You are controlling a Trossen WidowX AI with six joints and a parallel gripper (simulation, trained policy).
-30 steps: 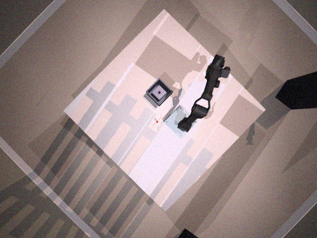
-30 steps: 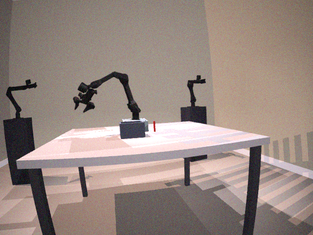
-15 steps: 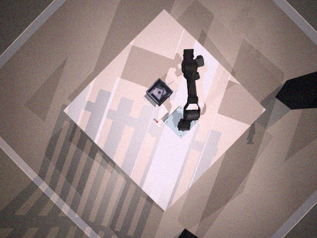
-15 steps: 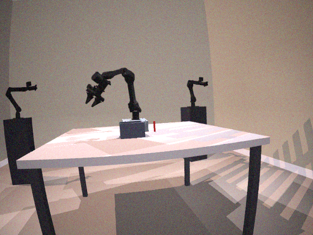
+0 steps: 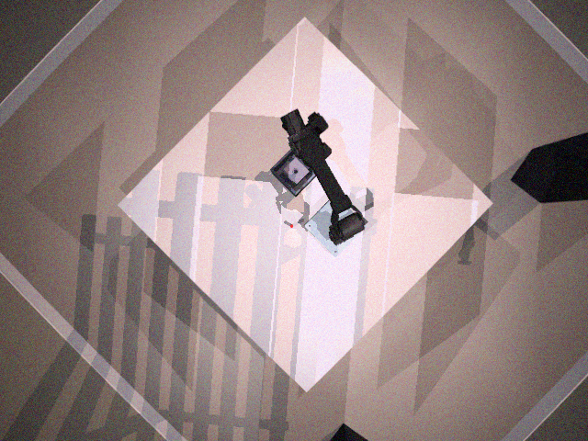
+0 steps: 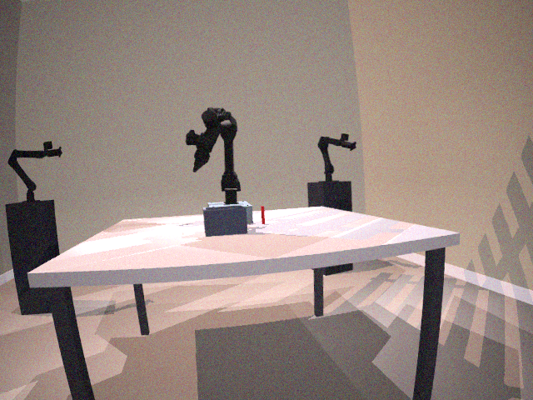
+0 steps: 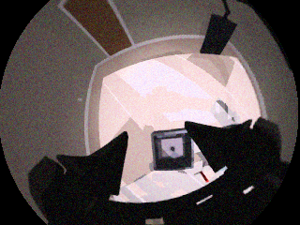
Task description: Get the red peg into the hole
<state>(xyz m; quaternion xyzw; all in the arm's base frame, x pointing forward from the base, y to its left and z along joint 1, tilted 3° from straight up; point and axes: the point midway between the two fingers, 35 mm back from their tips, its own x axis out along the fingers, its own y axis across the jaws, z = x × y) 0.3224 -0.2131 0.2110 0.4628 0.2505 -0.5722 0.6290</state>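
Right now my gripper tip is 32 cm to the right of the red peg, 22 cm above it and 15 cm past it. The rest, counted from my gripper tip: dark grey box (23 cm below, 11 cm to the left, 2 cm behind).
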